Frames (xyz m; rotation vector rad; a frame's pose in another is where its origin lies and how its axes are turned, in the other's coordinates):
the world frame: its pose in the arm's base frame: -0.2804 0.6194 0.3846 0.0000 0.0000 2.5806
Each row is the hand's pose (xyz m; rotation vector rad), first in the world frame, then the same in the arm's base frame.
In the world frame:
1: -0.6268 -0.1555 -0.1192 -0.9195 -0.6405 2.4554
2: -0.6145 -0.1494 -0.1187 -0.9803 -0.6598 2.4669
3: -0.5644 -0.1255 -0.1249 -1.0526 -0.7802 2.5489
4: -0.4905 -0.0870 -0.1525 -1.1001 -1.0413 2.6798
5: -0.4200 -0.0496 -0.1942 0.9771 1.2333 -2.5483
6: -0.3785 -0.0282 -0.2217 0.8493 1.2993 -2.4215
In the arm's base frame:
1: 0.3331 0.4176 0.2654 -0.2807 0.8250 -0.9823
2: 0.3194 0.4190 0.2659 -0.2793 0.8660 -0.9428
3: 0.2643 0.4254 0.2597 -0.3387 0.9071 -0.8038
4: 0.1812 0.4321 0.2321 -0.4800 0.9277 -0.5761
5: 0.1016 0.4379 0.1904 -0.6448 0.9027 -0.3483
6: 0.0551 0.4419 0.1629 -0.7387 0.8571 -0.2198

